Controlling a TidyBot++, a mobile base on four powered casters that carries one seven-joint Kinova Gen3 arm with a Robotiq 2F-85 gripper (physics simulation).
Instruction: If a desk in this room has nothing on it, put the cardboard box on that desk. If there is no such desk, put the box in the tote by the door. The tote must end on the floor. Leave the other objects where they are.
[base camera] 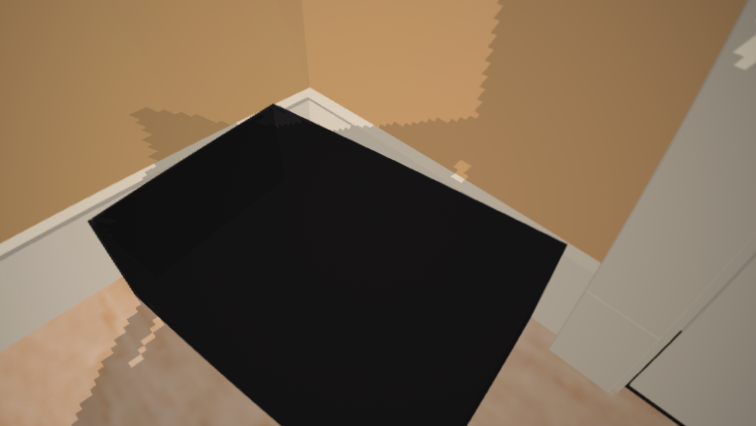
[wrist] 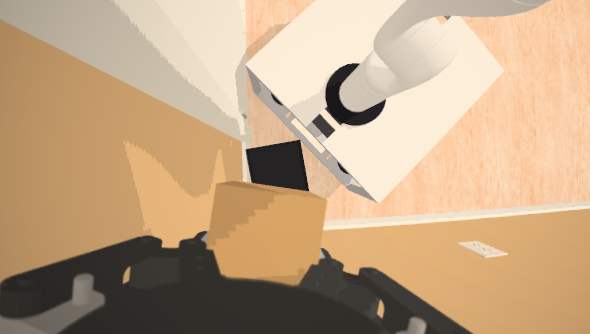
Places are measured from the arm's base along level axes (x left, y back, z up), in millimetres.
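Pixels of known places: gripper, fingertip midpoint: (wrist: 263,247); arm's base at its link origin: (wrist: 356,94).
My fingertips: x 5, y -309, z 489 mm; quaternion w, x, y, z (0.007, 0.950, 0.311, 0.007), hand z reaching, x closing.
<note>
For each thing: its top centre in the pictures, then the offset to it from my fingertips.
- cardboard box at its top centre: (wrist: 256,298) dx +3, dy -4, dz +54 mm
- black tote at its top centre: (base camera: 319,233) (wrist: 280,185) dx +51, dy -8, dz -786 mm
- wall outlet at its top centre: (wrist: 496,255) dx +551, dy +282, dz -429 mm
The cardboard box (wrist: 267,232) is held between the fingers of my gripper (wrist: 263,247) in the wrist view. The gripper is shut on it, high above the floor. The black tote (base camera: 338,254) (wrist: 279,165) stands on the floor in the corner of the room, close in front of the base. In the wrist view it shows just past the far edge of the box, which hides part of it. The inside of the tote is dark, and no object can be made out in it. No desk shows in these views.
The white mobile base (wrist: 425,120) stands close to the tote. Tan walls (base camera: 396,58) with pale baseboards (base camera: 52,248) meet behind the tote. A pale door or its frame (base camera: 671,222) is at the right of the base view. A wall outlet (wrist: 483,249) shows at the lower right of the wrist view.
</note>
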